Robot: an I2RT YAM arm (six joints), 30 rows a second.
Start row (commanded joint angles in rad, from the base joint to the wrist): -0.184, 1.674, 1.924, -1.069, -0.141, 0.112
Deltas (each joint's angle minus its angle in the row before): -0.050, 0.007, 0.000, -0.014, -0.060, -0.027; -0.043, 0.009, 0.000, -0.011, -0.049, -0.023; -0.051, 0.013, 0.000, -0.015, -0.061, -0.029; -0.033, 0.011, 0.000, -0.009, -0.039, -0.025; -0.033, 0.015, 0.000, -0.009, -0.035, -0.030; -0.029, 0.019, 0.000, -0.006, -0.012, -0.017; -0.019, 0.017, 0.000, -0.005, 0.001, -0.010; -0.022, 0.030, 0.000, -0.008, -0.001, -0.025; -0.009, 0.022, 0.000, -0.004, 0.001, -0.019; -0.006, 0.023, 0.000, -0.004, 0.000, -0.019; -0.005, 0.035, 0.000, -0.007, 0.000, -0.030; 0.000, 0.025, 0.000, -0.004, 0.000, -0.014
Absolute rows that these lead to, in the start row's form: -0.234, 1.681, 1.924, -1.083, -0.201, 0.085; -0.277, 1.690, 1.924, -1.094, -0.250, 0.062; -0.328, 1.703, 1.924, -1.109, -0.311, 0.033; -0.361, 1.714, 1.924, -1.118, -0.350, 0.008; -0.394, 1.729, 1.924, -1.127, -0.385, -0.022; -0.423, 1.748, 1.924, -1.133, -0.397, -0.039; -0.442, 1.765, 1.924, -1.138, -0.396, -0.049; -0.464, 1.795, 1.924, -1.146, -0.397, -0.074; -0.473, 1.817, 1.924, -1.150, -0.396, -0.093; -0.479, 1.840, 1.924, -1.154, -0.396, -0.112; -0.484, 1.875, 1.924, -1.161, -0.396, -0.142; -0.484, 1.900, 1.924, -1.165, -0.396, -0.156
